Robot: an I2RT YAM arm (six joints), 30 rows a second.
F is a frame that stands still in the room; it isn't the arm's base.
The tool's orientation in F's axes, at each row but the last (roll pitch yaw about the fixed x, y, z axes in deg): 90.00 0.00 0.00; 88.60 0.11 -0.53; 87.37 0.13 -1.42; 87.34 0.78 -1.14; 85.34 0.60 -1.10; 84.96 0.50 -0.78; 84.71 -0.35 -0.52; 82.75 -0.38 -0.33; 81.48 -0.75 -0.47; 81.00 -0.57 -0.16
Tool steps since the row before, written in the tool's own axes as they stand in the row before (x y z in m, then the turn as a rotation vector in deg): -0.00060 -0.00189 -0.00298 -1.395 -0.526 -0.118; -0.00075 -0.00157 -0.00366 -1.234 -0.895 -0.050; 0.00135 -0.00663 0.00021 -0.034 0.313 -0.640; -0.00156 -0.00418 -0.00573 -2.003 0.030 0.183; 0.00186 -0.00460 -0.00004 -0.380 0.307 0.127; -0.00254 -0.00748 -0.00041 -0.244 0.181 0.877; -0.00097 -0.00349 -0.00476 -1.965 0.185 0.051; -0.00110 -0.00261 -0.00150 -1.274 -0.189 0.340; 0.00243 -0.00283 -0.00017 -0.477 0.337 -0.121; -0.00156 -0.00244 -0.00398 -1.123 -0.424 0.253
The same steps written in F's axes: -0.00060 0.00298 -0.00189 -1.395 0.118 -0.526; -0.00072 0.00363 -0.00166 -1.235 0.040 -0.894; 0.00132 -0.00055 -0.00662 -0.017 0.654 0.283; -0.00151 0.00556 -0.00442 -2.006 -0.142 0.066; 0.00181 -0.00037 -0.00461 -0.379 -0.094 0.320; -0.00261 -0.00021 -0.00746 -0.253 -0.854 0.259; -0.00091 0.00443 -0.00392 -1.966 -0.016 0.177; -0.00107 0.00116 -0.00279 -1.275 -0.354 -0.153; 0.00246 -0.00027 -0.00279 -0.480 0.174 0.309; -0.00152 0.00355 -0.00305 -1.120 -0.313 -0.390
